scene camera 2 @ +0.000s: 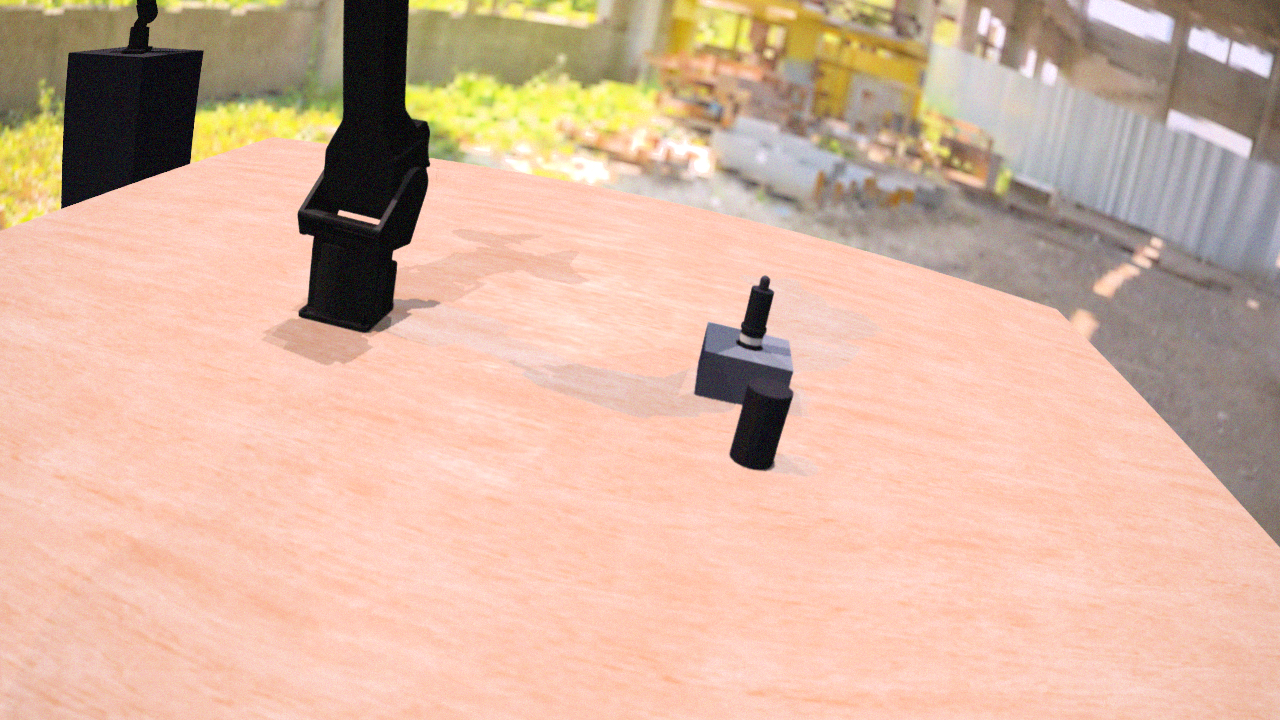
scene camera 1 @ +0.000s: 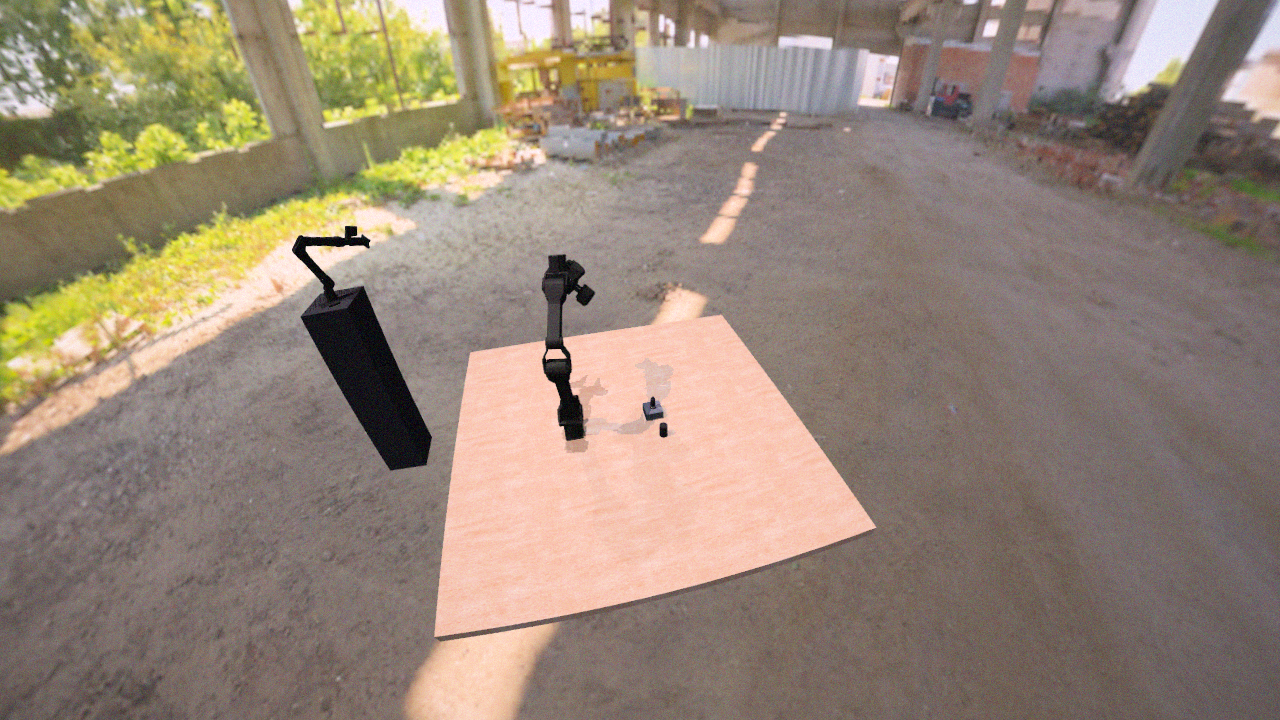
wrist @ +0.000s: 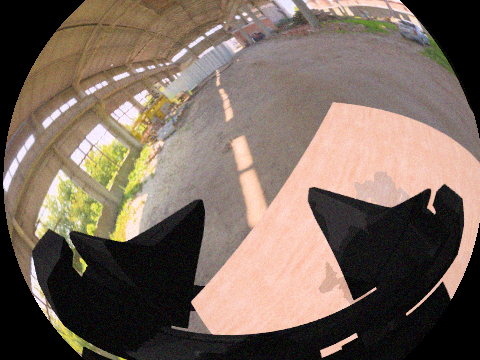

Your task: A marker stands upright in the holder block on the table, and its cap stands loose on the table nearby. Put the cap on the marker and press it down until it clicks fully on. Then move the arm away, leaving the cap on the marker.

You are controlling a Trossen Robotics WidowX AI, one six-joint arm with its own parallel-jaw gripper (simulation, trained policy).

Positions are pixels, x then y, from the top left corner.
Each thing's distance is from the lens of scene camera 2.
black cap (scene camera 2: pixel 765 408): 0.56 m
